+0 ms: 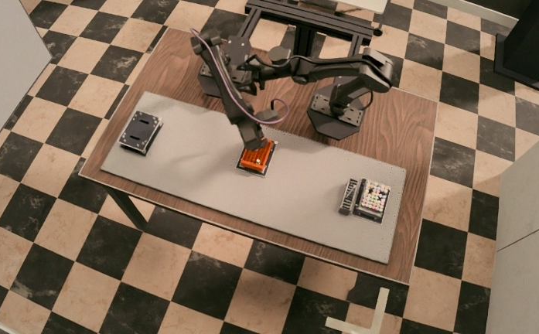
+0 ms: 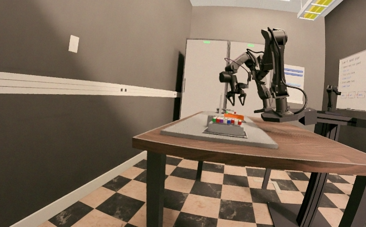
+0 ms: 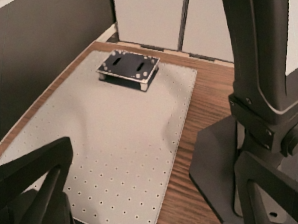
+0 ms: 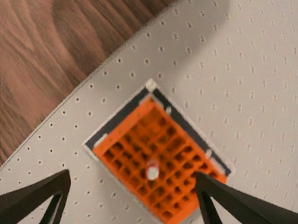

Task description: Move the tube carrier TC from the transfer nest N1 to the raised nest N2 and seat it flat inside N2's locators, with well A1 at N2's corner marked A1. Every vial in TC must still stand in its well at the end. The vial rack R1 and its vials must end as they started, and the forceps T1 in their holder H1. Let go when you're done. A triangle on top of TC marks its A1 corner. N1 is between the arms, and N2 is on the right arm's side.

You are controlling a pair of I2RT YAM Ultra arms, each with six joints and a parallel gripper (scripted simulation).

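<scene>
The orange tube carrier TC lies 80 mm below my right hand, 20 mm ahead of it and 10 mm to the left of it. The rest, counted from my right hand: black raised nest N2: 460 mm to the right, 120 mm ahead, 70 mm below; black transfer nest N1: 100 mm below, 20 mm ahead, 10 mm to the left; forceps holder H1: 390 mm to the left, 90 mm below, 60 mm ahead.
</scene>
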